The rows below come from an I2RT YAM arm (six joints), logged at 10 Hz.
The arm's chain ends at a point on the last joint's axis. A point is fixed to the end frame.
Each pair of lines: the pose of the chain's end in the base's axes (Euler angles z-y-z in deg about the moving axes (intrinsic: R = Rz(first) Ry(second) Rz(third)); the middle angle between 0 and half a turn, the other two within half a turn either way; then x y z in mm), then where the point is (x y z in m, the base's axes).
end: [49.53 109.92 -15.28 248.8 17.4 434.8]
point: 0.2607 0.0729 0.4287
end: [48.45 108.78 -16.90 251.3 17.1 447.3]
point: 0.2639 0.0724 0.4415
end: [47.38 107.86 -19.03 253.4 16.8 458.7]
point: 0.2666 0.0720 0.4527
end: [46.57 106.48 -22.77 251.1 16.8 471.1]
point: 0.2644 0.0719 0.4646
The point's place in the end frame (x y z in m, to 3 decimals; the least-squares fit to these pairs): -0.018 0.023 0.049
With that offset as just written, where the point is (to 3 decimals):
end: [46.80 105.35 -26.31 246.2 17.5 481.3]
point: 0.259 0.073 0.474
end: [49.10 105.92 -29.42 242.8 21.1 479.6]
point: 0.253 0.077 0.470
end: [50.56 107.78 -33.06 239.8 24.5 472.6]
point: 0.247 0.080 0.460
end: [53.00 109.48 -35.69 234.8 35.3 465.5]
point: 0.240 0.090 0.450
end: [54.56 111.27 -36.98 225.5 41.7 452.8]
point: 0.228 0.096 0.436
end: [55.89 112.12 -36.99 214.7 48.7 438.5]
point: 0.216 0.103 0.421
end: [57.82 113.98 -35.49 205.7 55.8 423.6]
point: 0.205 0.110 0.405
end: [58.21 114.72 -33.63 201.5 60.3 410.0]
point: 0.201 0.114 0.392
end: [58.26 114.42 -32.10 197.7 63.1 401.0]
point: 0.197 0.117 0.383
